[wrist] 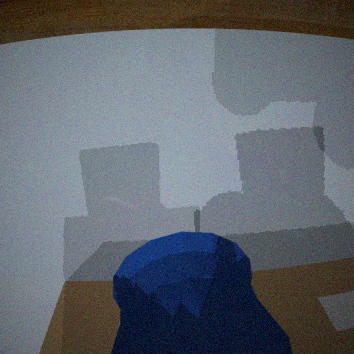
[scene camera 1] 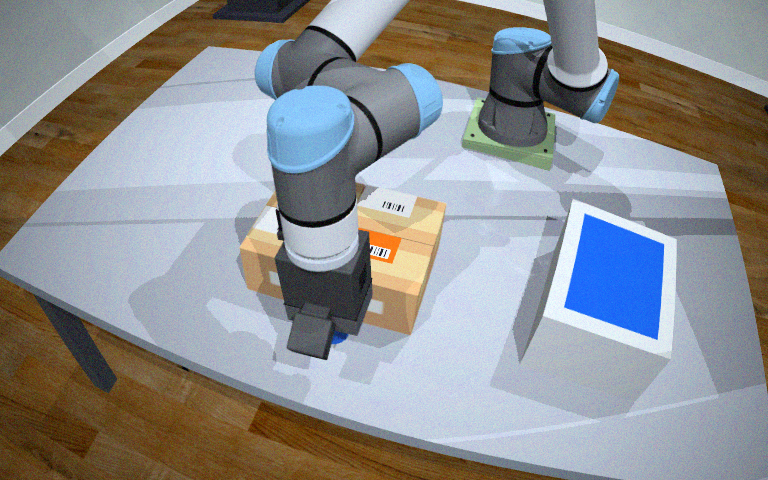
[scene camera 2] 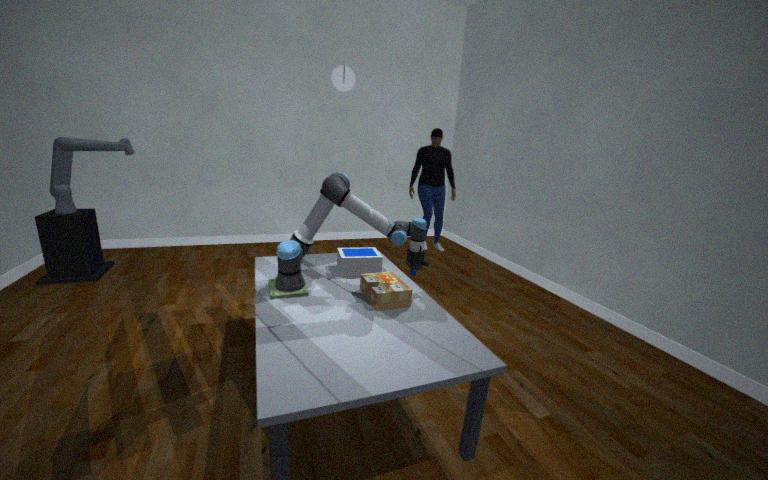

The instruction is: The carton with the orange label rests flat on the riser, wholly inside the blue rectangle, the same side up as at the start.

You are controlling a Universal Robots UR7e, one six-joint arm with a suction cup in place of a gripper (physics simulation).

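Where they show: end effector, tool point: (wrist: 183, 289) (scene camera 1: 334, 332) (scene camera 2: 413, 274); arm's base, origin of the base link: (scene camera 1: 512, 127) (scene camera 2: 290, 285).
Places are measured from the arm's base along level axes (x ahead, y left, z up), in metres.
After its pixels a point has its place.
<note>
The carton with the orange label (scene camera 1: 412, 272) {x 0.512, y -0.107, z 0.065 m} (scene camera 2: 397, 279) {x 0.534, y -0.197, z 0.060 m} (wrist: 280, 292) stands flat on the table, label upward, at the front right of a block of cartons. My gripper (scene camera 1: 338, 337) (scene camera 2: 414, 272) (wrist: 185, 275), a dark blue suction cup, hangs beyond the block's front side, apart from it and not over the carton's top. It counts as shut, with nothing on it. The arm hides part of the carton in scene camera 1. The white riser (scene camera 1: 611, 335) {x 0.566, y 0.176, z 0.093 m} (scene camera 2: 359, 266) {x 0.419, y 0.094, z 0.037 m} stands to the right in that view, with the blue rectangle (scene camera 1: 617, 271) {x 0.447, y 0.186, z 0.093 m} (scene camera 2: 359, 252) {x 0.447, y 0.186, z 0.093 m} bare on top.
Other cartons with white labels (scene camera 1: 427, 212) (scene camera 2: 378, 300) touch the orange-labelled one at its left and back. The arm's base stands on a green plate (scene camera 1: 481, 141) {x 0.077, y -0.060, z -0.004 m} (scene camera 2: 300, 292) {x 0.041, y -0.088, z -0.008 m} behind. The table's front edge runs close to the gripper. A person (scene camera 2: 434, 169) stands beyond the table.
</note>
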